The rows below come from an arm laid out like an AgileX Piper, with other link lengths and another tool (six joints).
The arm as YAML. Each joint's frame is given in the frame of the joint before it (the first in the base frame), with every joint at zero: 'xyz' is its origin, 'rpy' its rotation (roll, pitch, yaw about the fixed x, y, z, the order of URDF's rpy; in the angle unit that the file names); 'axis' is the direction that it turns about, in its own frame. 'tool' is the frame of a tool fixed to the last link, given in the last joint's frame.
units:
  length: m
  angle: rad
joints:
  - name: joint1
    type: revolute
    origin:
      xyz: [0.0, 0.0, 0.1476]
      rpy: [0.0, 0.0, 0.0]
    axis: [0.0, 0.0, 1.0]
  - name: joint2
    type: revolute
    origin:
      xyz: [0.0, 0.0, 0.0]
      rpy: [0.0, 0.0, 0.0]
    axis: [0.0, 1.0, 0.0]
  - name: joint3
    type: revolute
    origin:
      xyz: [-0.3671, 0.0, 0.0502]
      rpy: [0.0, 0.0, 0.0]
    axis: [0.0, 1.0, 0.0]
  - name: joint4
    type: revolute
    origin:
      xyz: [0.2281, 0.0, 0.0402]
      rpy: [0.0, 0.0, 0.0]
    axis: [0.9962, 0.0, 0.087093]
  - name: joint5
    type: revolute
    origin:
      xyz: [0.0, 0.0, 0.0]
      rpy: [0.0, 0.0, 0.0]
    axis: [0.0, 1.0, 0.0]
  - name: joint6
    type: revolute
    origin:
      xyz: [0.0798, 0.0, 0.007]
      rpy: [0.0, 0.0, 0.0]
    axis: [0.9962, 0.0, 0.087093]
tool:
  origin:
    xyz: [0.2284, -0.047, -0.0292]
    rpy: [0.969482, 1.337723, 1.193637]
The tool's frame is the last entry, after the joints.
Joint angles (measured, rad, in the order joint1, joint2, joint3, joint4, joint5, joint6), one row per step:
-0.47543 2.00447 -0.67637 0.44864 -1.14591 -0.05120
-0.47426 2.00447 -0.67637 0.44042 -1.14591 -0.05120
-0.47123 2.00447 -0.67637 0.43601 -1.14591 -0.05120
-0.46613 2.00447 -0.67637 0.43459 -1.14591 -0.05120
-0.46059 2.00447 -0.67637 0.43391 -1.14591 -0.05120
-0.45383 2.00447 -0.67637 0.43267 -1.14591 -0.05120
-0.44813 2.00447 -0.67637 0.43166 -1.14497 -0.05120
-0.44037 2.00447 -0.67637 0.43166 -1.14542 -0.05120
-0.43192 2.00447 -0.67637 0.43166 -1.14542 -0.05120
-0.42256 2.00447 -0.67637 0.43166 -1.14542 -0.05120
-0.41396 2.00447 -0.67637 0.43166 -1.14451 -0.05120
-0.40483 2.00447 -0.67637 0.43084 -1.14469 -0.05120
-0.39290 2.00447 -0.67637 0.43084 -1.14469 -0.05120
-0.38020 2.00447 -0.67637 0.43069 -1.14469 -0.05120
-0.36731 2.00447 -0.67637 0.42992 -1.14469 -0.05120
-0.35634 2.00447 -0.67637 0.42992 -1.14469 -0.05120
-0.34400 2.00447 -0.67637 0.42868 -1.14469 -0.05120
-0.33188 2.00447 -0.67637 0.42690 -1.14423 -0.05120
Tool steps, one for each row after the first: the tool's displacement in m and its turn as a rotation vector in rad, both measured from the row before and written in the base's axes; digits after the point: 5 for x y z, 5 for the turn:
0.00233 0.00149 0.00042 -0.00237 0.00122 0.00895
0.00218 0.00181 0.00022 -0.00127 0.00065 0.00720
0.00229 0.00233 0.00007 -0.00041 0.00021 0.00644
0.00228 0.00243 0.00003 -0.00020 0.00010 0.00618
0.00285 0.00304 0.00006 -0.00036 0.00018 0.00793
0.00236 0.00266 -0.00023 0.00041 0.00075 0.00678
0.00292 0.00331 0.00013 -0.00034 -0.00029 0.00770
0.00314 0.00367 0.00000 0.00000 0.00000 0.00845
0.00344 0.00410 0.00000 0.00000 0.00000 0.00936
0.00310 0.00388 -0.00027 0.00066 0.00061 0.00872
0.00347 0.00416 0.00009 -0.00037 -0.00002 0.00988
0.00423 0.00535 0.00000 0.00000 0.00000 0.01193
0.00447 0.00577 0.00001 -0.00005 0.00002 0.01284
0.00459 0.00601 0.00004 -0.00023 0.00009 0.01362
0.00371 0.00506 0.00000 0.00000 0.00000 0.01097
0.00436 0.00593 0.00006 -0.00038 0.00014 0.01351
0.00431 0.00601 -0.00005 -0.00023 0.00053 0.01387

